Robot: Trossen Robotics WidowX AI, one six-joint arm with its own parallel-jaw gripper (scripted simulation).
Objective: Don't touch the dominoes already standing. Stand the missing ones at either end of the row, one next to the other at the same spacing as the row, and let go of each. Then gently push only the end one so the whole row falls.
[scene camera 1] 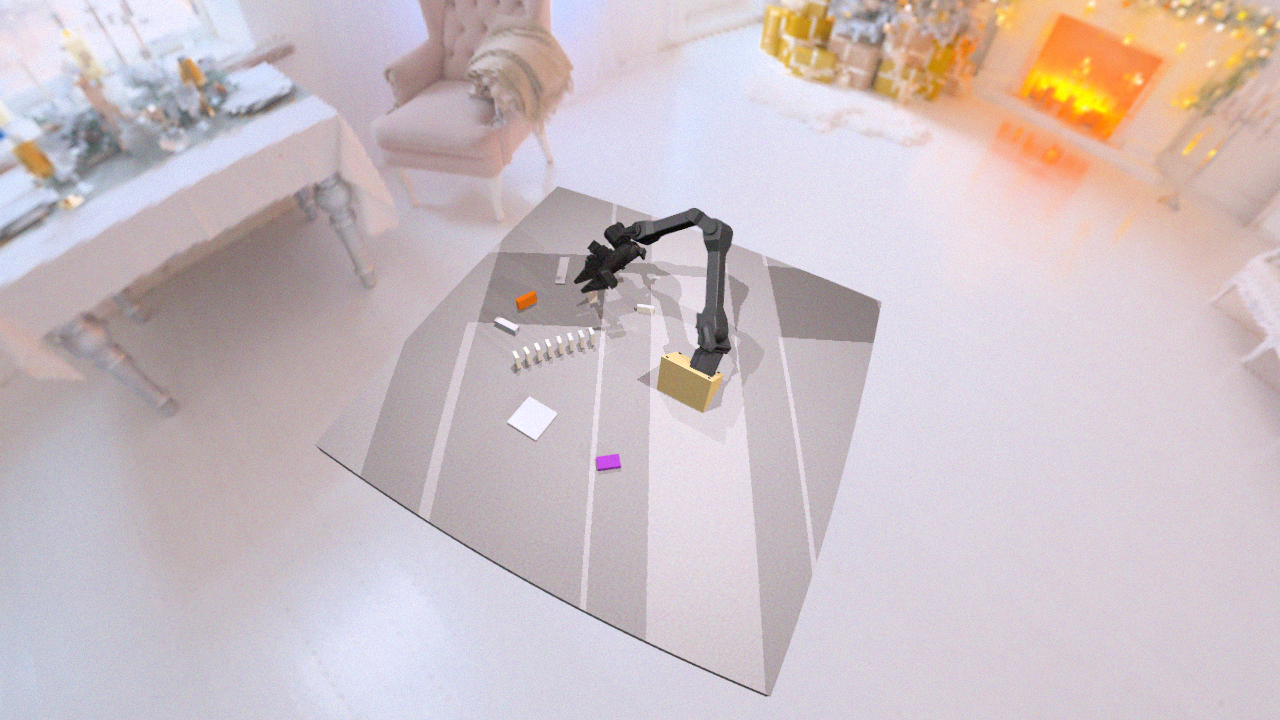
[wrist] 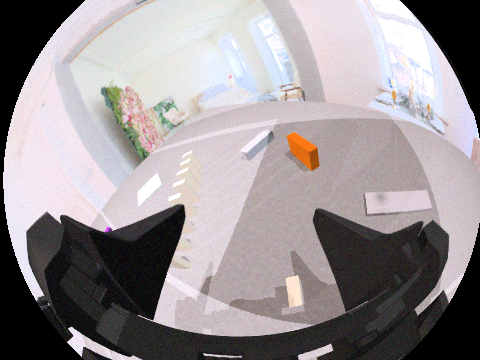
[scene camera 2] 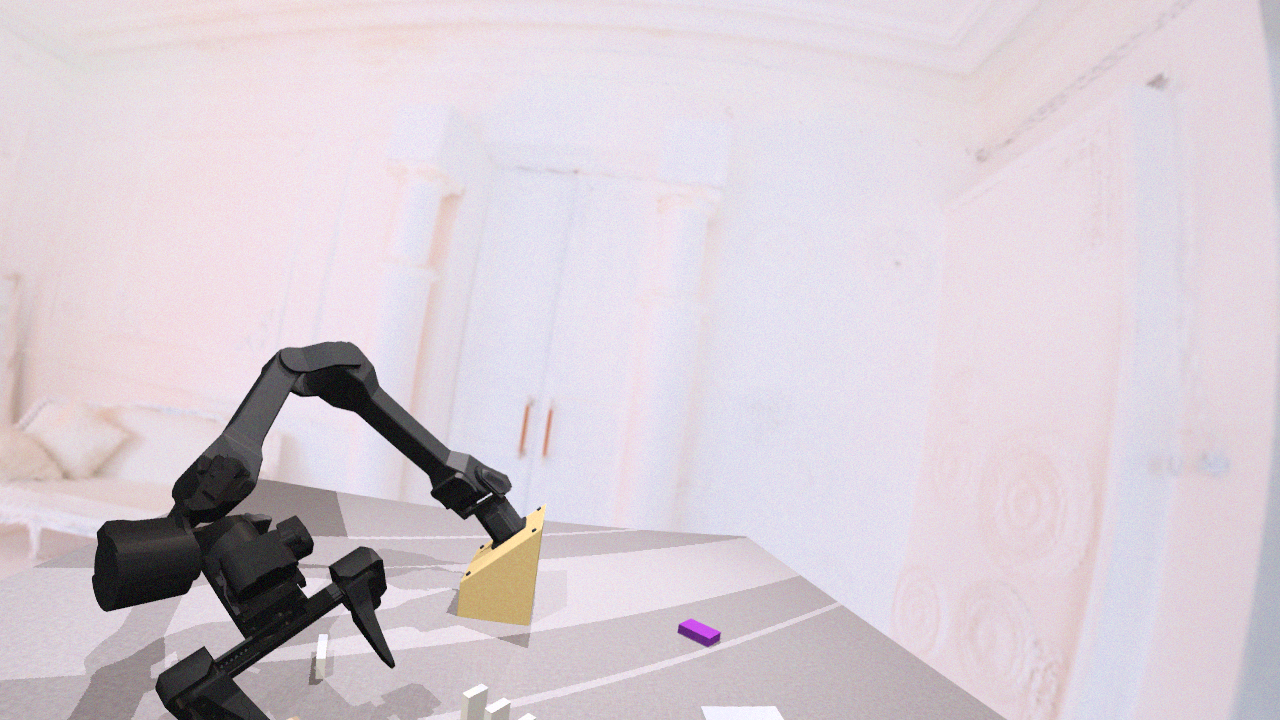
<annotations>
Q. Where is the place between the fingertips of the gripper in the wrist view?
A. At 252, 214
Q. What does the gripper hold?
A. Nothing.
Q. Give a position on a purple block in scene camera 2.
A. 703, 634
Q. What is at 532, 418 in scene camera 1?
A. A white square tile.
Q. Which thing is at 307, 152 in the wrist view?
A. An orange block.
</annotations>
